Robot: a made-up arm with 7 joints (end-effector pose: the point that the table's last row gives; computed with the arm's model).
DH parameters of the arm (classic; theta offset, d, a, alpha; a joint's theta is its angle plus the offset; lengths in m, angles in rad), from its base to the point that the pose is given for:
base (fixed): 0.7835 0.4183 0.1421 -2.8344
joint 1: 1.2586 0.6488 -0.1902 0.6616
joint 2: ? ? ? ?
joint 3: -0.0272 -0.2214 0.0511 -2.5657
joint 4: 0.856 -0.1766 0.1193 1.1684
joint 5: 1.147 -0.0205 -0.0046 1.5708
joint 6: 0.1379 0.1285 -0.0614 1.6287
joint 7: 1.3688 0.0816 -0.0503 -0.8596
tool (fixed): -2.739 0.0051 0 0
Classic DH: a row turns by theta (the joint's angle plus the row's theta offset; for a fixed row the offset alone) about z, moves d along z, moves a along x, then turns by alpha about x.
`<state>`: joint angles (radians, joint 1 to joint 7).
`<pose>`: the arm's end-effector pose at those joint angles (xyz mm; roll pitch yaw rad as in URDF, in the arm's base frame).
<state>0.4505 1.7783 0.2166 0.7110 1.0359 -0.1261 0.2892</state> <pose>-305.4 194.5 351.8 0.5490 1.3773 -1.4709</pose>
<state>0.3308 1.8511 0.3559 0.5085 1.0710 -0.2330 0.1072</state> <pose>-383.6 212.9 363.6 0.5384 1.1194 -1.6716</pose>
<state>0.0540 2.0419 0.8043 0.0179 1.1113 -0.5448 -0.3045</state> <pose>-520.7 350.8 275.2 0.9972 0.7548 -2.0896</pose>
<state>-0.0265 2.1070 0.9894 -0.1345 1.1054 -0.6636 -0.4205</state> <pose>-519.0 411.9 202.9 1.2609 0.7472 -2.1968</pose>
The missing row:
joint 2: 1.0431 -0.2164 0.0415 1.4516
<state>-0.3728 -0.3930 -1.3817 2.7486 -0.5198 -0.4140 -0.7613</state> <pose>-204.9 179.2 97.4 -0.4250 -0.5653 -1.6326</pose>
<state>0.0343 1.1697 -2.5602 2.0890 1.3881 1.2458 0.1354</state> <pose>-358.7 206.6 -12.9 1.5741 -0.1327 -0.0605</pose>
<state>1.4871 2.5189 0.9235 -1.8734 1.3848 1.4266 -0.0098</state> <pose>229.8 463.3 1.9 0.7280 -0.9247 2.4220</pose>
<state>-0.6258 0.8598 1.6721 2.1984 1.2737 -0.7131 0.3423</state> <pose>-182.2 -194.8 -16.5 2.2416 0.9427 1.0340</pose>
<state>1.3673 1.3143 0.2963 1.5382 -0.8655 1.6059 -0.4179</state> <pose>-141.0 368.8 295.6 0.8651 0.2583 -0.3763</pose>
